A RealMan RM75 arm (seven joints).
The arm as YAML. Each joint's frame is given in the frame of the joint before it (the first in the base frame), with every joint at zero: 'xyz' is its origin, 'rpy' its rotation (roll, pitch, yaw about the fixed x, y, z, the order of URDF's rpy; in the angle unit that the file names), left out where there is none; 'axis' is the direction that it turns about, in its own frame. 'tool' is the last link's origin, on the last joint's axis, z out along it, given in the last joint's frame.
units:
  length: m
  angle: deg
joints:
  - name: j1
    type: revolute
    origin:
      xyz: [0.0, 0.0, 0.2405]
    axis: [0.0, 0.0, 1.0]
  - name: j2
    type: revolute
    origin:
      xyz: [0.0, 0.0, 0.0]
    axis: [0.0, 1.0, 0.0]
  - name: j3
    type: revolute
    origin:
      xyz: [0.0, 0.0, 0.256]
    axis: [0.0, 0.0, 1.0]
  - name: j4
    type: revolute
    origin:
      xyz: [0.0, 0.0, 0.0]
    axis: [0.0, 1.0, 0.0]
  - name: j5
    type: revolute
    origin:
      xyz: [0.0, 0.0, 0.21]
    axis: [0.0, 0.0, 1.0]
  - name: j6
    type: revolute
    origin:
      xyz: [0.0, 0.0, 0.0]
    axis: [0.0, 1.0, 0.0]
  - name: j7
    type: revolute
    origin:
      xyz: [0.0, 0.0, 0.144]
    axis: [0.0, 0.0, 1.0]
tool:
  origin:
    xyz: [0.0, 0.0, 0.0]
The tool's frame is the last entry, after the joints.
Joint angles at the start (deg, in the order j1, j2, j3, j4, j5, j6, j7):
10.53, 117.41, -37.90, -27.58, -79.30, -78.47, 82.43
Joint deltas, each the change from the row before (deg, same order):
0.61, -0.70, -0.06, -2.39, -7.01, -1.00, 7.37
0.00, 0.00, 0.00, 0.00, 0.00, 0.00, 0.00
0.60, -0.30, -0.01, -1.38, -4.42, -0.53, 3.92
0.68, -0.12, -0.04, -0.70, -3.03, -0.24, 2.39
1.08, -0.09, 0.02, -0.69, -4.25, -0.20, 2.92
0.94, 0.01, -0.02, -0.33, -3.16, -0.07, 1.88
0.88, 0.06, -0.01, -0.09, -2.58, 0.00, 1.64
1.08, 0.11, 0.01, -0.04, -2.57, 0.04, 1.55
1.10, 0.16, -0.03, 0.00, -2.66, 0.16, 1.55
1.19, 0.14, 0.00, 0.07, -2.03, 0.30, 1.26
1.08, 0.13, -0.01, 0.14, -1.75, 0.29, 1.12
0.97, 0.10, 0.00, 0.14, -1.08, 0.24, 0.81
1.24, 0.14, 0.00, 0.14, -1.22, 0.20, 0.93
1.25, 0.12, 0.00, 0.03, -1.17, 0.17, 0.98
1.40, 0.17, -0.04, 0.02, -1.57, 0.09, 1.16
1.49, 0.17, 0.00, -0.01, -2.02, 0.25, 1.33
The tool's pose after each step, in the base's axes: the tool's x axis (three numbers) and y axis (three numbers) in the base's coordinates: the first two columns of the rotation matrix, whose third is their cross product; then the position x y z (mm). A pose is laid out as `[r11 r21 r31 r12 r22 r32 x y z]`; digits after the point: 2 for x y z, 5 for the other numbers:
[0.21509 -0.44735 -0.86811 -0.93821 -0.34143 -0.05651 368.79 265.11 46.54]
[0.21509 -0.44735 -0.86811 -0.93821 -0.34143 -0.05651 368.79 265.11 46.54]
[0.21491 -0.51295 -0.83108 -0.93895 -0.34261 -0.03134 366.89 266.28 44.05]
[0.21724 -0.55624 -0.80212 -0.93934 -0.34258 -0.01684 364.99 268.09 41.04]
[0.22270 -0.61280 -0.75821 -0.94068 -0.33929 -0.00207 362.71 270.59 35.91]
[0.22935 -0.65212 -0.72259 -0.94143 -0.33718 0.00548 360.74 272.70 31.17]
[0.23094 -0.68413 -0.69183 -0.94304 -0.33238 0.01388 358.90 274.61 26.57]
[0.23497 -0.71338 -0.66021 -0.94382 -0.32984 0.02049 356.19 277.53 21.73]
[0.23915 -0.74212 -0.62615 -0.94525 -0.32541 0.02466 353.66 280.27 16.40]
[0.24427 -0.76167 -0.60017 -0.94573 -0.32390 0.02615 350.45 284.47 12.24]
[0.24796 -0.77814 -0.57708 -0.94636 -0.32194 0.02748 347.50 288.18 8.42]
[0.25152 -0.78745 -0.56273 -0.94595 -0.32300 0.02917 344.23 292.18 5.82]
[0.25766 -0.79712 -0.54609 -0.94446 -0.32709 0.03183 339.49 297.39 2.77]
[0.26479 -0.80534 -0.53039 -0.94274 -0.33188 0.03328 334.49 302.89 0.34]
[0.27408 -0.81654 -0.50808 -0.94074 -0.33734 0.03466 328.82 308.31 -2.97]
[0.28473 -0.82919 -0.48102 -0.93977 -0.34044 0.03057 323.63 313.76 -6.44]

